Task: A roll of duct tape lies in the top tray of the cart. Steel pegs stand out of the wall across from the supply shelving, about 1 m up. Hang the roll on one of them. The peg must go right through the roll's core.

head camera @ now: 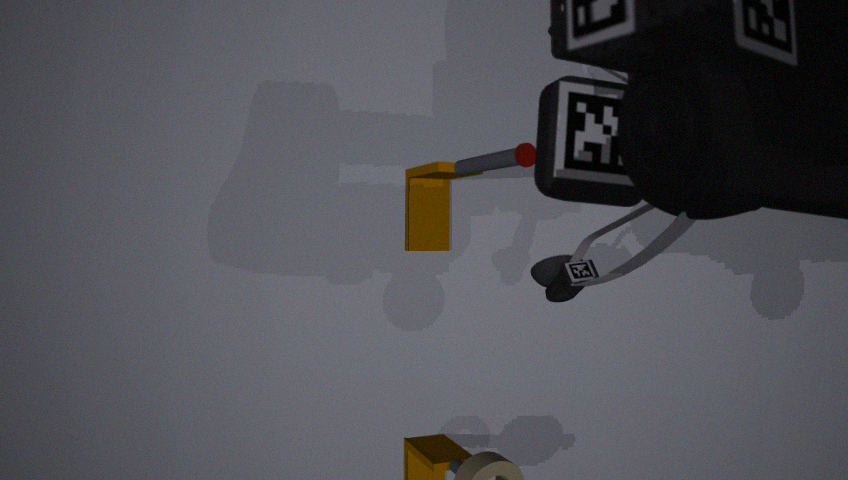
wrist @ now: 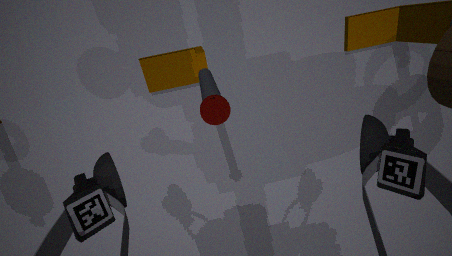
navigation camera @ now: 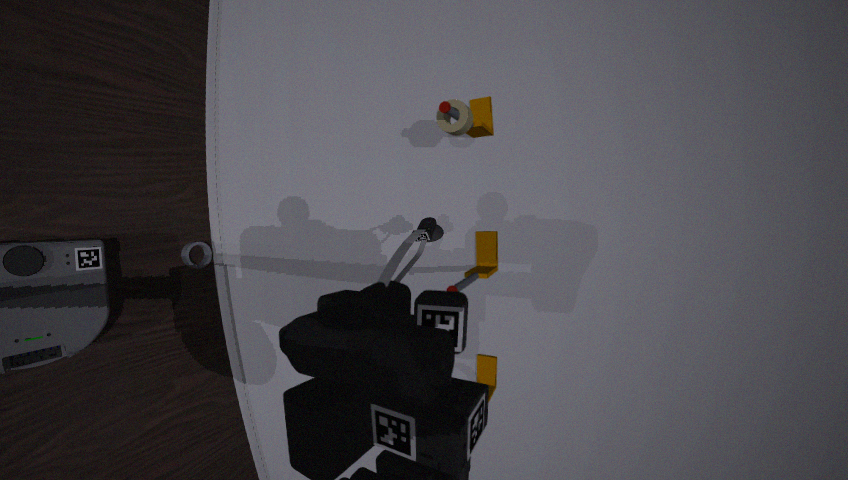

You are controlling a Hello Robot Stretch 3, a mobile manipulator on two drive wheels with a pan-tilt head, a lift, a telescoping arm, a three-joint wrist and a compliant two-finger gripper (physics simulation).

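Frame: origin at the robot's base, x left, y back, z up, level; metres.
Seen in the pictures: gripper, fingertip midpoint: (navigation camera: 431,289); robot's base at its link origin: (navigation camera: 25,259).
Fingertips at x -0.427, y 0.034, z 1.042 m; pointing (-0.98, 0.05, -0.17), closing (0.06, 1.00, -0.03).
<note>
Offsets run from my fingertips to a thing's middle. "pt": to the spot under its first point. Level surfaces: height alone.
A steel peg @[pt dz +0.055, dx -0.010, dy -0.011 m] (head camera: 487,161) (navigation camera: 465,281) (wrist: 209,90) with a red tip stands out of a yellow bracket @[pt dz +0.050, dx -0.131, dy -0.054 m] (head camera: 428,214) (navigation camera: 486,252) (wrist: 172,72) on the wall, with no roll on it. My gripper (wrist: 236,154) is open and empty in front of this peg; the red tip shows between and above the fingertips in the wrist view. One finger (head camera: 562,282) (navigation camera: 427,230) shows in the head and navigation views; the other is hidden by the wrist. The grey duct tape roll @[dz -1.018, dx -0.054, dy -0.010 m] (navigation camera: 185,254) is down by the floor near the foot of the wall, beside my base, apart from the fingers.
A beige roll @[dz +0.042, dx -0.003, dy -0.261 m] (head camera: 483,462) (navigation camera: 466,123) hangs on a neighbouring peg; a brown round thing (wrist: 442,75) shows at the wrist view's right edge. A third yellow bracket @[pt dz +0.049, dx -0.146, dy +0.197 m] (navigation camera: 486,371) is partly behind my wrist. My base (navigation camera: 53,315) stands on the dark wood floor @[dz -1.041 m] (navigation camera: 101,118).
</note>
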